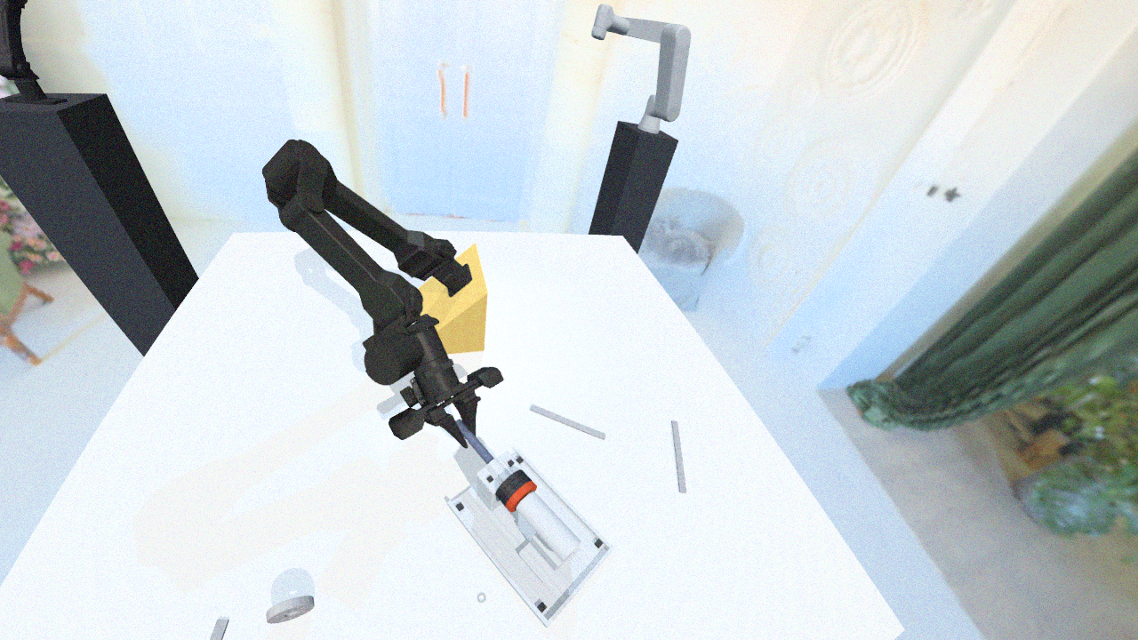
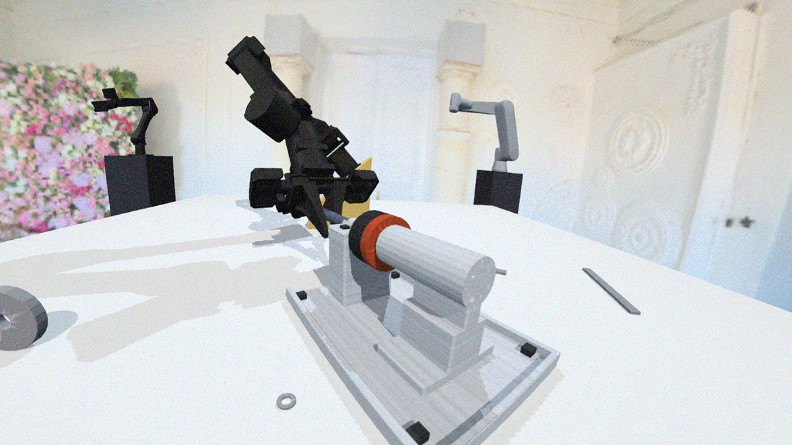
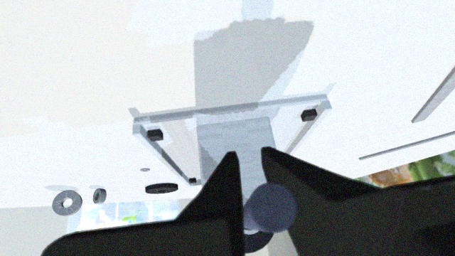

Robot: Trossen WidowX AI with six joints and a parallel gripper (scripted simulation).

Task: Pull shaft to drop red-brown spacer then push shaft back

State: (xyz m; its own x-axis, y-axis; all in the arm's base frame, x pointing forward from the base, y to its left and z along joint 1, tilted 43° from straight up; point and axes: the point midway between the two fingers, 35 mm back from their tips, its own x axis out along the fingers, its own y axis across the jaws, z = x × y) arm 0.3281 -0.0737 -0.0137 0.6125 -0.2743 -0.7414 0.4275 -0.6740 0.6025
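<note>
My gripper tip is now 50 mm short of the blue-grey shaft, 30 mm below it and 20 mm to the right of it. The rest, counted from my gripper tip: grey disc (260 mm to the right, 170 mm ahead, 30 mm below); black spacer (100 mm ahead, 50 mm to the left, 30 mm above); red-brown spacer (110 mm ahead, 50 mm to the left, 30 mm above).
</note>
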